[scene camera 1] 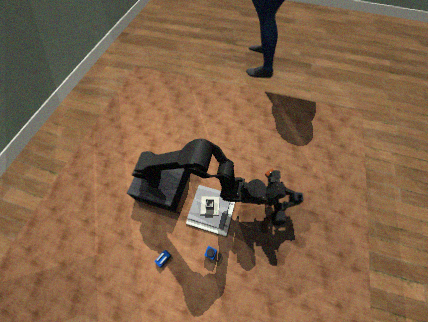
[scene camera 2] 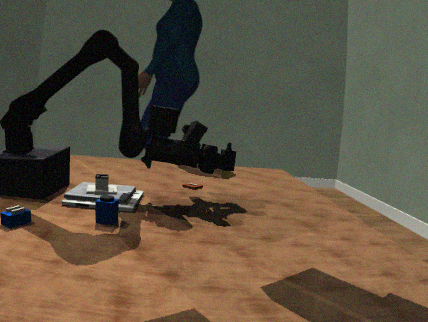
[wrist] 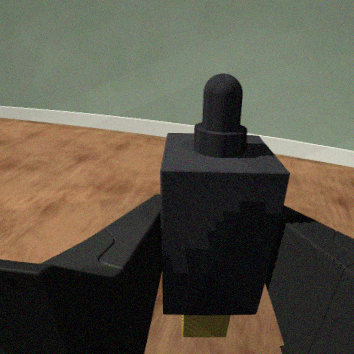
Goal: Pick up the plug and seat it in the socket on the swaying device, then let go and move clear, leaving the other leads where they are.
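Note:
The plug (scene camera 1: 296, 198) (scene camera 2: 229, 158) (wrist: 212, 245) is a black block with a rounded stub on top and a brass-coloured tip below. My gripper (scene camera 1: 294, 199) (scene camera 2: 226, 160) (wrist: 209, 207) is shut on it, one finger on each side, holding it upright above the table, tip down. In scene camera 2 it hangs to the right of the device. The device (scene camera 1: 194, 217) (scene camera 2: 77, 193) is a flat grey and white slab, with the small upright socket (scene camera 1: 209, 204) (scene camera 2: 101, 183) on a pale square at its middle. The plug is well apart from the socket. The inside of the socket is too small to make out.
A blue block with a dark round top (scene camera 1: 211, 252) (scene camera 2: 107, 212) and a low blue connector (scene camera 1: 162, 258) (scene camera 2: 16, 218) lie near the device. An orange connector (scene camera 1: 269, 173) (scene camera 2: 192, 186) lies beyond the gripper. A person (scene camera 1: 268, 40) (scene camera 2: 179, 55) stands behind.

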